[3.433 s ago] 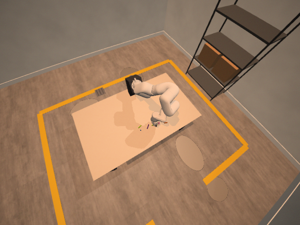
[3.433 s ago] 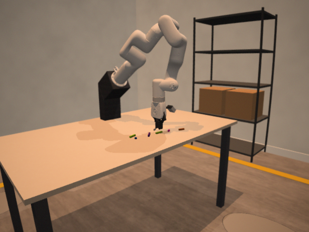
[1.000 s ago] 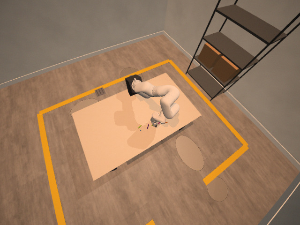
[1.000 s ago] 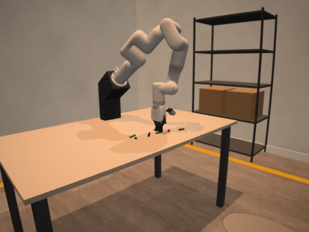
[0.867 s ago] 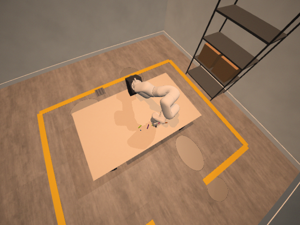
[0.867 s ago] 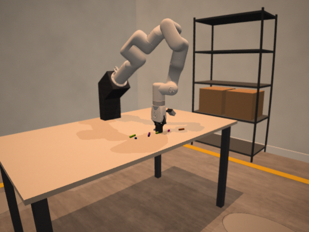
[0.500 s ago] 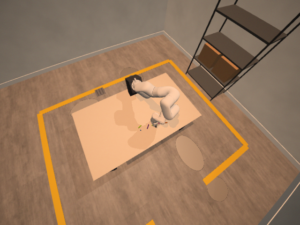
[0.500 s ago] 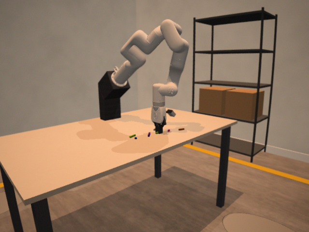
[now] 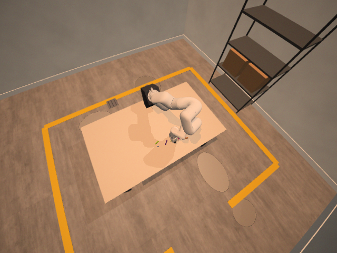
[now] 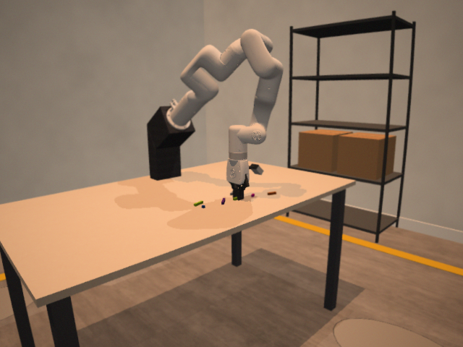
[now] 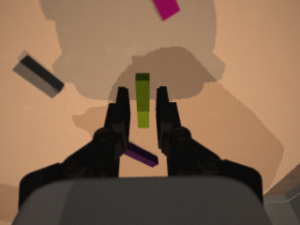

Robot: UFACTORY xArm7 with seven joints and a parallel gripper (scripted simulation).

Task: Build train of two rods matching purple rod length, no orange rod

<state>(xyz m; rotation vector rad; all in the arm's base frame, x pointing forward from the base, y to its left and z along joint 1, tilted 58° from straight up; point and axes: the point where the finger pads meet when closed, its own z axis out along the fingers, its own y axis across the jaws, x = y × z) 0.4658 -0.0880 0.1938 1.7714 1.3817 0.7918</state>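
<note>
Right now my hand is 16 cm to the left of the small blue rod, 8 cm past it and 2 cm above it. The rest, counted from my hand: purple rod 6 cm to the right, 4 cm behind, 2 cm below; then grey rod 6 cm behind, 5 cm to the left, 2 cm below; then magenta rod 6 cm to the left, 4 cm ahead, 2 cm below.
</note>
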